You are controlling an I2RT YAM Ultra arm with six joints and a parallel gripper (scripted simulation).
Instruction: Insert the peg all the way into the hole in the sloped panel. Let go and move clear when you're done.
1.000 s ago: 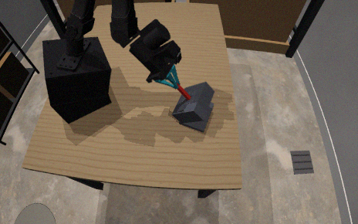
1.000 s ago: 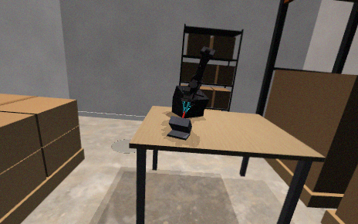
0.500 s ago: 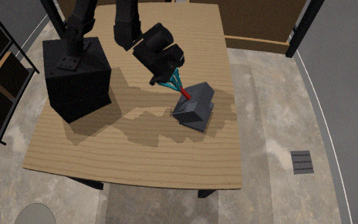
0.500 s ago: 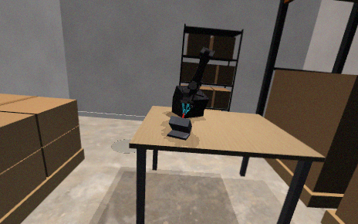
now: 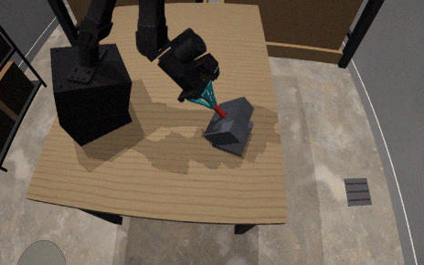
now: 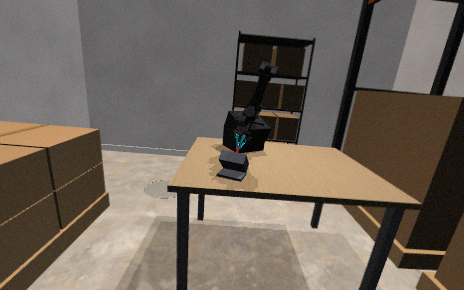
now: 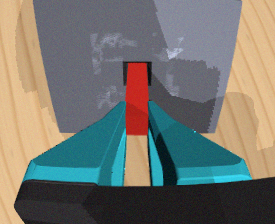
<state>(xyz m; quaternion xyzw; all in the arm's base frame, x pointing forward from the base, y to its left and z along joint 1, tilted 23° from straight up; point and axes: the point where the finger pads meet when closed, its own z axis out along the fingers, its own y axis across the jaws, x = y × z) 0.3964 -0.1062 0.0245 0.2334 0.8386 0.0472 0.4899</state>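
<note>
The red peg lies 2 cm ahead of my hand, 1 cm to the right of it and 3 cm below it.
</note>
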